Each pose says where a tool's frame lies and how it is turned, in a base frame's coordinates. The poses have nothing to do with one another.
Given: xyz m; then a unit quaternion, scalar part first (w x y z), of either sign.
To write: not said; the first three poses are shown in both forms.
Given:
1: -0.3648 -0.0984 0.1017 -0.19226 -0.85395 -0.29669 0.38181
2: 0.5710 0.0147 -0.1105 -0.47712 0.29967 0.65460 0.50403
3: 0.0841 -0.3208 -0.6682 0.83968 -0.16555 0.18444 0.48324
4: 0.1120 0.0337 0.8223 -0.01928 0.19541 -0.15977 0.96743
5: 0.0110 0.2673 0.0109 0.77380 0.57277 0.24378 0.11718
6: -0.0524 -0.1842 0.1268 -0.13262 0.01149 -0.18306 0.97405
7: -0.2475 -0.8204 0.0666 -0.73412 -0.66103 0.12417 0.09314
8: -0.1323 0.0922 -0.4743 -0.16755 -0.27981 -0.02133 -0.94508
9: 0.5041 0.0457 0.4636 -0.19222 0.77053 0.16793 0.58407
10: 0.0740 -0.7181 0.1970 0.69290 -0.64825 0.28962 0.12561
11: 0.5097 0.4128 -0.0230 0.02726 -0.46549 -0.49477 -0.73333
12: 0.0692 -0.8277 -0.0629 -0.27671 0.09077 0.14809 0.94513
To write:
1: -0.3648 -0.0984 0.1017 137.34 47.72 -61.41
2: 0.5710 0.0147 -0.1105 -41.94 -91.62 -70.55
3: 0.0841 -0.3208 -0.6682 -20.05 22.34 58.54
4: 0.1120 0.0337 0.8223 -34.75 28.41 -172.03
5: 0.0110 0.2673 0.0109 71.08 30.25 14.54
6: -0.0524 -0.1842 0.1268 -1.91 30.43 -161.91
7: -0.2475 -0.8204 0.0666 83.27 -15.64 -11.73
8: -0.1323 0.0922 -0.4743 45.61 3.48 154.06
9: 0.5041 0.0457 0.4636 -123.93 -27.01 -93.94
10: 0.0740 -0.7181 0.1970 -82.96 37.07 16.08
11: 0.5097 0.4128 -0.0230 -82.36 -87.55 -129.76
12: 0.0692 -0.8277 -0.0629 -13.97 -22.79 -145.44
